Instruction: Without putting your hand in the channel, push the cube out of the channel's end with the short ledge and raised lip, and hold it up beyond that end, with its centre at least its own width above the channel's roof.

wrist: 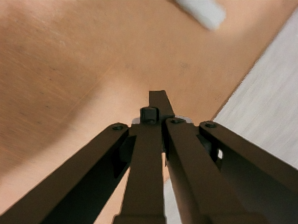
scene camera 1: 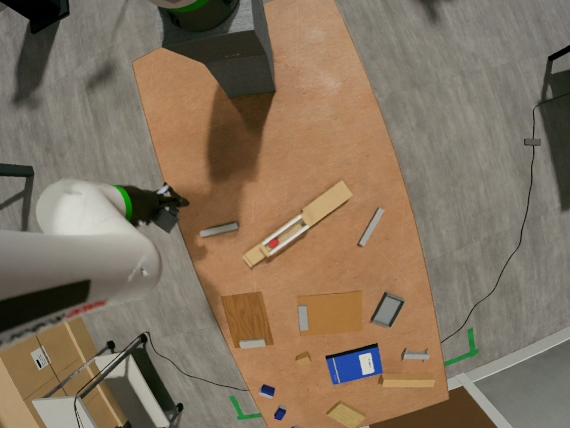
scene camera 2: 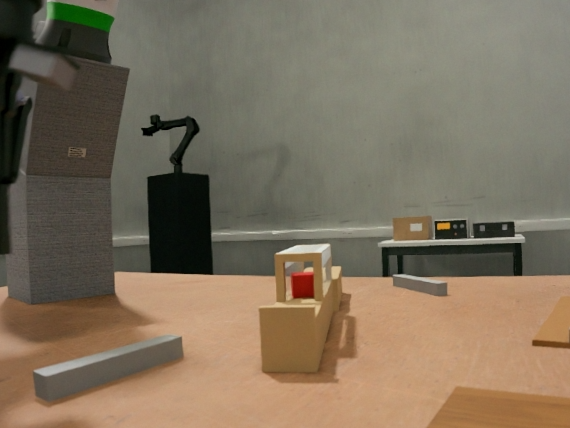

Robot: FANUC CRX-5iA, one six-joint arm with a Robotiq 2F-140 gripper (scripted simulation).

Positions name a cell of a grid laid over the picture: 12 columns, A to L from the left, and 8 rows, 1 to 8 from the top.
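Grey tray: visible in scene camera 1 (I6); out of frame in the wrist view; out of frame in scene camera 2.
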